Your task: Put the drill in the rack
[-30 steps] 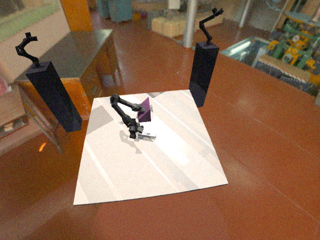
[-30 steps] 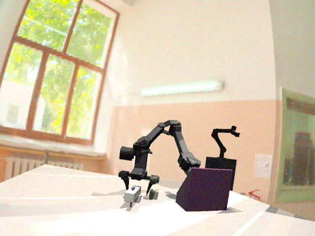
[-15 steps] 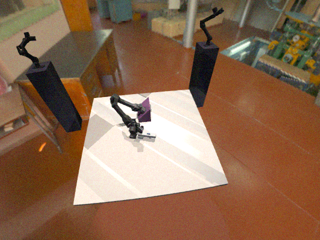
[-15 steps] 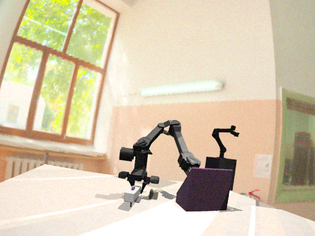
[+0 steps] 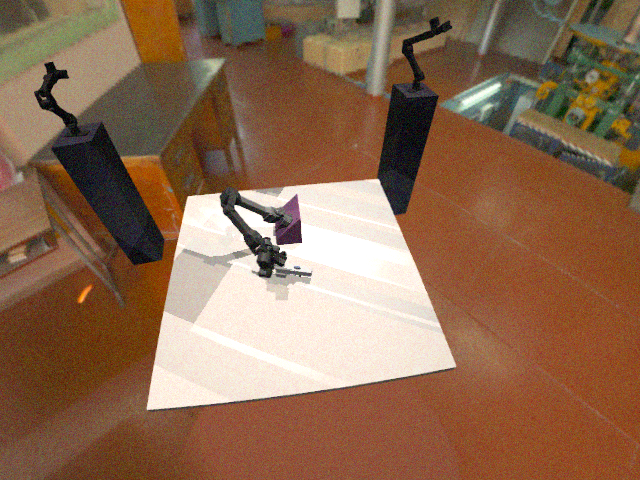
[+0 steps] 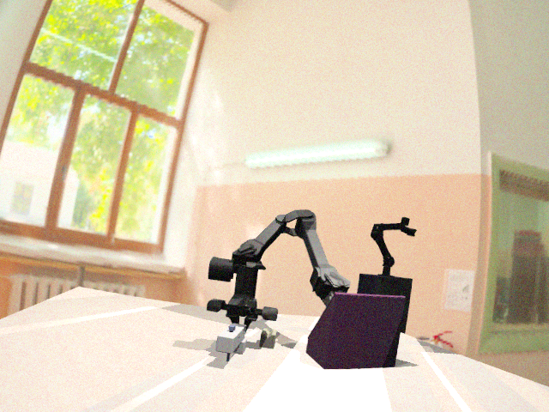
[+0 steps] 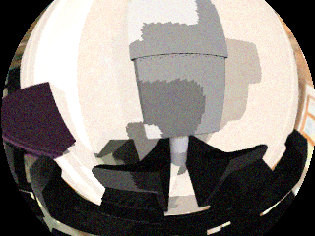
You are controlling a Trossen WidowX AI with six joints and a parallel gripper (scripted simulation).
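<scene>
My gripper tip is now 5 cm to the right of the pale yellow drill, 3 cm below it and 2 cm short of it. Also, from my gripper tip: blue key: 13 cm to the left, 6 cm ahead, 4 cm above; olive rack: 9 cm behind, 1 cm to the right.
</scene>
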